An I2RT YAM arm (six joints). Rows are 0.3 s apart.
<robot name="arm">
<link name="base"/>
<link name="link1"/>
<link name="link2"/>
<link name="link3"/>
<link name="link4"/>
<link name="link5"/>
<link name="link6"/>
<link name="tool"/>
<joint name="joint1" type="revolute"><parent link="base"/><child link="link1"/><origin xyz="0 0 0.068" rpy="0 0 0"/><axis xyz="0 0 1"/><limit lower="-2.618" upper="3.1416"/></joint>
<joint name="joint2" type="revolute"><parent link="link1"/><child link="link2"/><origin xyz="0.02 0.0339 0.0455" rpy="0 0 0"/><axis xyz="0 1 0"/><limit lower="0" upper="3.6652"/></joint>
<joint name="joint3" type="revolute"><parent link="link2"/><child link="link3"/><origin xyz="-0.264 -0.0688 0" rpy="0 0 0"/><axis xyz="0 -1 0"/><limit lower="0" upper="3.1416"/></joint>
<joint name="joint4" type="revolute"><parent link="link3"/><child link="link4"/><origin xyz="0.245 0.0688 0.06" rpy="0 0 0"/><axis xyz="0 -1 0"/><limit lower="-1.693" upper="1.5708"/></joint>
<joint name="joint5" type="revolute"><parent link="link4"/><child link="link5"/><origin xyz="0.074 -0.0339 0.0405" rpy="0 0 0"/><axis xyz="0 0 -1"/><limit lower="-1.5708" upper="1.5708"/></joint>
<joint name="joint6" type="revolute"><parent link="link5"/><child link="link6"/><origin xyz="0.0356 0 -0.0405" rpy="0 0 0"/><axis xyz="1 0 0"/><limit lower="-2.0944" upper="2.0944"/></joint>
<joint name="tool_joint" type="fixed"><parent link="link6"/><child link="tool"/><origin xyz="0 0 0" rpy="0 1.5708 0"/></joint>
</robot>
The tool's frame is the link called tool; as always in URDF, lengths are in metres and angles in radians.
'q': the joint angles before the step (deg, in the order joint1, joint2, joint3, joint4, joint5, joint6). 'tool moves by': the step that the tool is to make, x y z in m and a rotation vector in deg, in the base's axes. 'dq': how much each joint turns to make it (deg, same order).
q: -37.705, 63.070, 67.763, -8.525, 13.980, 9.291
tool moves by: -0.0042, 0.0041, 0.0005, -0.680, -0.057, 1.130
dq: 0.003, -1.304, -0.786, 0.079, -1.093, -0.588
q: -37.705, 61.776, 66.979, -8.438, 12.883, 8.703
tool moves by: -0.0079, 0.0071, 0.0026, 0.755, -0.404, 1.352
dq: -0.019, -1.983, -0.135, -2.155, -1.418, 0.779
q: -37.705, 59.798, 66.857, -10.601, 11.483, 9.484
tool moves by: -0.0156, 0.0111, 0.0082, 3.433, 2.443, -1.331
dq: -0.009, -2.220, 3.148, -9.689, 1.194, 1.377
